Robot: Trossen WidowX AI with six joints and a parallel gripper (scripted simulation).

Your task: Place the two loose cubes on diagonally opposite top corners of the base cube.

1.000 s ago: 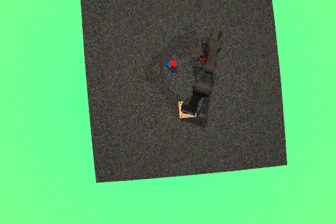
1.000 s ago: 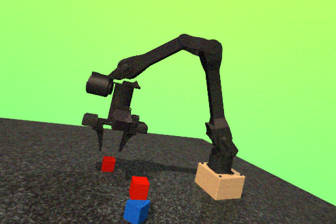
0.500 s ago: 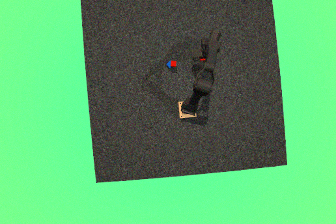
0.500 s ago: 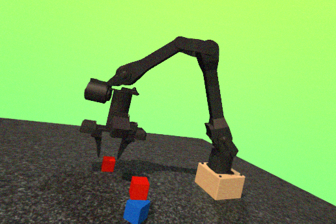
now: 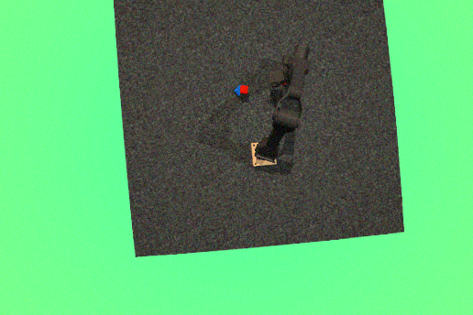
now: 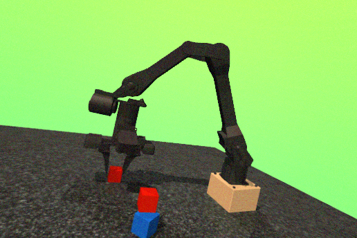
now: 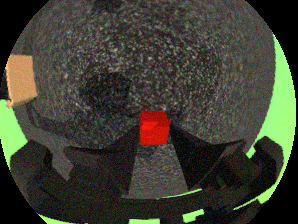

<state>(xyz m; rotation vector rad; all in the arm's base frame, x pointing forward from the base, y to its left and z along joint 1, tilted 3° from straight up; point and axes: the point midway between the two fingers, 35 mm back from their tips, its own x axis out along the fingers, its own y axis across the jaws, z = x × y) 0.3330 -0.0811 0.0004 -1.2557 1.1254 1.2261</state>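
Right now the blue cube is 6 cm behind my gripper tip and 21 cm to the left of it. The rest, counted from my gripper tip: red cube: right at my gripper tip.
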